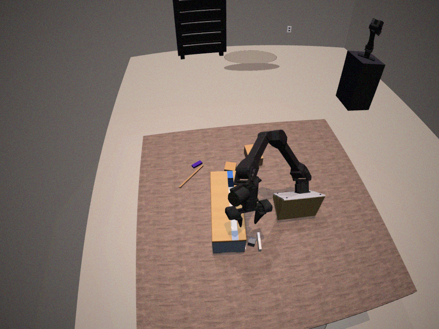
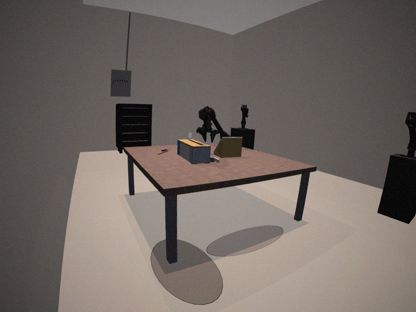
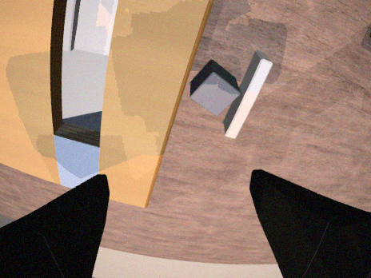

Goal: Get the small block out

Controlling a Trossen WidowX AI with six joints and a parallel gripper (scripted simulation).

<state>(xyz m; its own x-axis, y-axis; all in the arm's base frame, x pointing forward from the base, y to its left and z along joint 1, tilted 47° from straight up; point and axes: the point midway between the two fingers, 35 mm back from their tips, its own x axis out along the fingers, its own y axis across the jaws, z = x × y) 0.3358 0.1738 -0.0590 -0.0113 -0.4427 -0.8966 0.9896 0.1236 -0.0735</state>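
The grey block is 3 cm behind my gripper tip, 2 cm to the left of it and 13 cm below it. Also, from my gripper tip: long box (3 cm ahead, 14 cm to the right, 9 cm below); then thin wooden stick (22 cm ahead, 43 cm to the right, 15 cm below); then small tan cube (42 cm to the right, 12 cm below).
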